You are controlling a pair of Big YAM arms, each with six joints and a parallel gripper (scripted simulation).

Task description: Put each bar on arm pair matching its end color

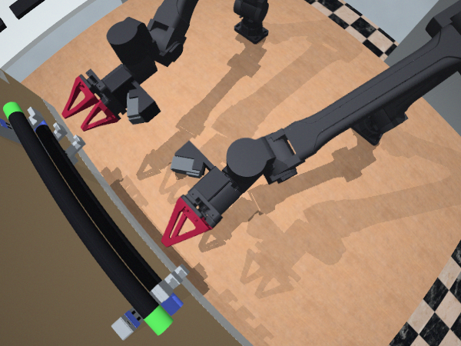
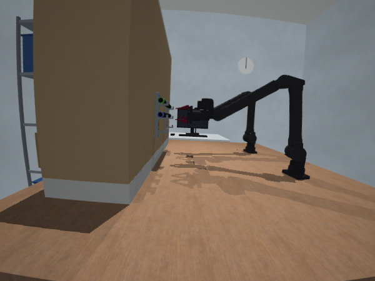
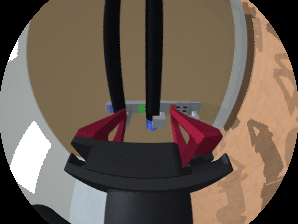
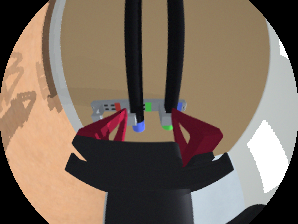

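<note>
The blue-ended bar is 15 cm to the left of my right hand, 8 cm ahead of it and 3 cm below it. From my right hand the other things lie so: brown wall 27 cm ahead, 17 cm to the left, 13 cm above; then green-ended bar 15 cm to the left, 8 cm ahead, 5 cm above.
My left gripper is now 160 mm to the left of the blue-ended bar, 80 mm short of it and 10 mm above it. The rest, counted from my left hand: brown wall (260 mm ahead, 150 mm above, 140 mm to the right); green-ended bar (160 mm to the right, 80 mm ahead, 70 mm above).
</note>
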